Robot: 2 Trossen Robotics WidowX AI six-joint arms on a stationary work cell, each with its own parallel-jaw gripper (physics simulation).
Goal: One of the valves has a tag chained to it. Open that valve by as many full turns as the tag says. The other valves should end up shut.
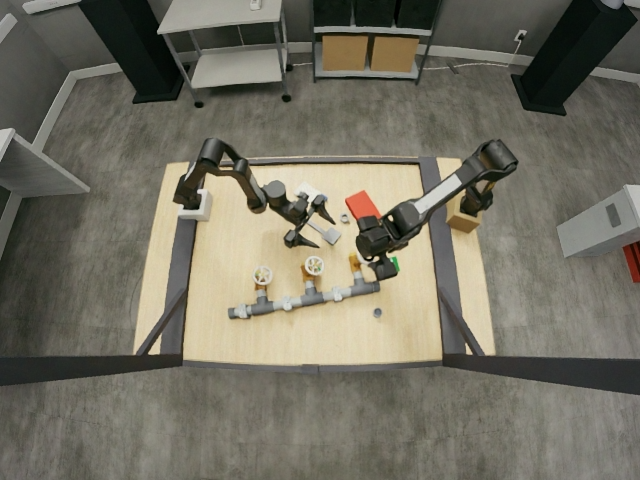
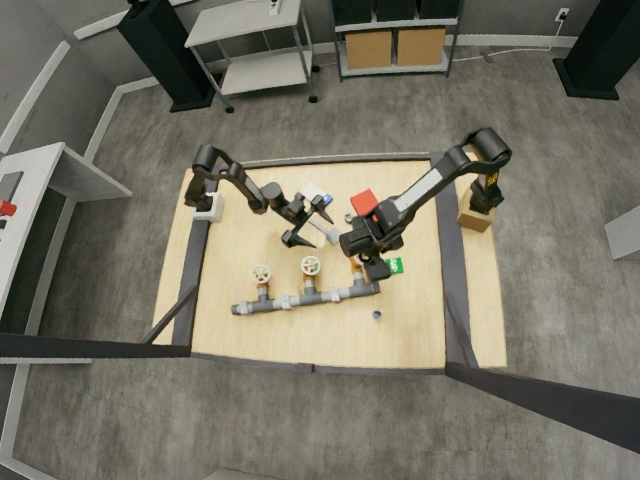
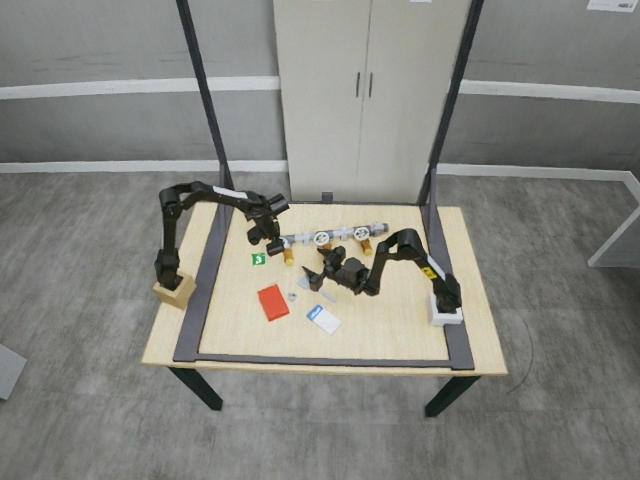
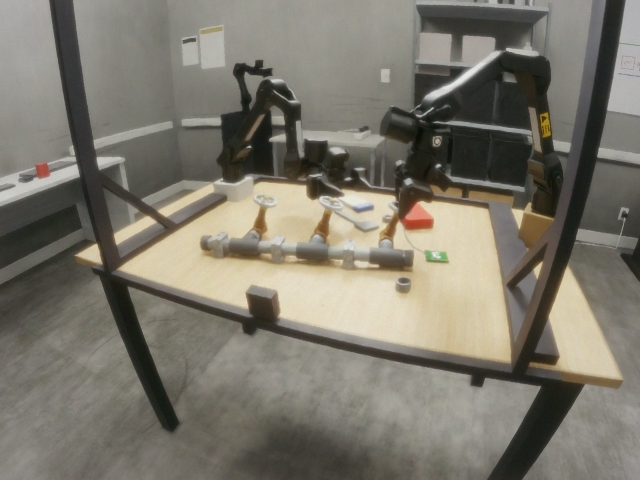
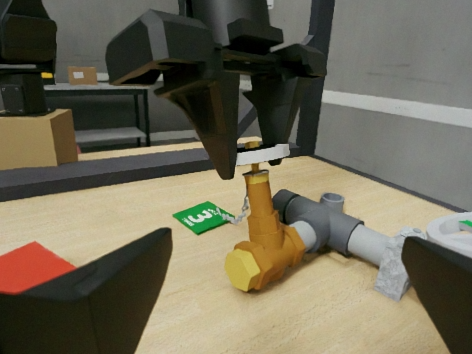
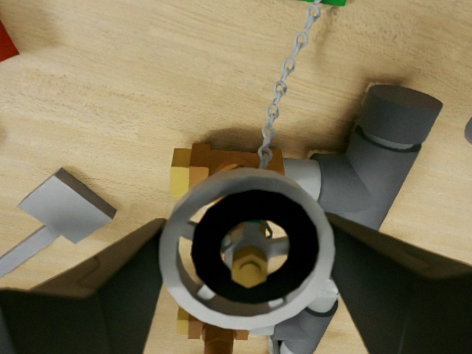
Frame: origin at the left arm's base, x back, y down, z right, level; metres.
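Where they show: left gripper, fingertip midpoint: [image 1: 327, 235] [image 2: 325, 235] [image 3: 309, 257] [image 4: 358, 192] [image 5: 286, 242]; right gripper, fingertip midpoint: [image 2: 362, 257] [image 4: 398, 213] [image 5: 253, 171] [image 6: 243, 226]; left arm's base, origin of the base link: [image 1: 192, 202] [image 2: 204, 204] [image 3: 446, 305] [image 4: 232, 180]; right arm's base, origin of the base link: [image 1: 469, 206] [image 2: 480, 203] [image 3: 171, 281] [image 4: 544, 211] [image 5: 27, 113].
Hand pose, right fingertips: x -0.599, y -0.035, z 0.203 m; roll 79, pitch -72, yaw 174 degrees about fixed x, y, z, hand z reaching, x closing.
Each offset is from my right fingertips to the top centre of the thing. "spot": to the spot under its first point.
The tagged valve @(spot: dx +0.013, dy +0.040, dz +0.015 m) [image 4: 390, 231] [image 5: 262, 225] stands at the right end of the grey pipe [image 4: 312, 252]. Its chained green tag @(spot: dx -0.098, dy +0.088, dz -0.003 m) [image 3: 258, 259] [image 4: 436, 256] [image 5: 201, 217] reads 3. My right gripper [image 5: 253, 171] [image 6: 243, 226] points down and is shut on that valve's white handwheel @(dx -0.002, dy -0.027, dz +0.000 m) [image 6: 171, 250], with a finger on each side of the rim. The middle valve @(spot: dx +0.167, dy +0.036, dz +0.048 m) [image 4: 322, 225] and the left valve @(spot: dx +0.314, dy +0.036, dz +0.079 m) [image 4: 260, 221] have white handwheels and show no chain. My left gripper [image 1: 326, 235] [image 2: 324, 234] [image 5: 286, 242] is open and empty, behind the middle valve. How far each valve is open cannot be told.
A red box @(dx -0.010, dy +0.063, dz -0.199 m) [image 1: 362, 205] [image 4: 417, 218] lies behind the tagged valve. A grey scraper @(dx +0.146, dy +0.082, dz -0.133 m) [image 1: 331, 236] [image 6: 67, 205], a small grey nut @(dx +0.056, dy +0.077, dz -0.167 m) [image 1: 344, 218] and a blue and white pack @(dx +0.177, dy +0.078, dz -0.253 m) [image 3: 324, 319] lie near my left gripper. A loose grey cap @(dx -0.047, dy +0.073, dz +0.159 m) [image 1: 377, 312] [image 4: 403, 284] lies at the front right.
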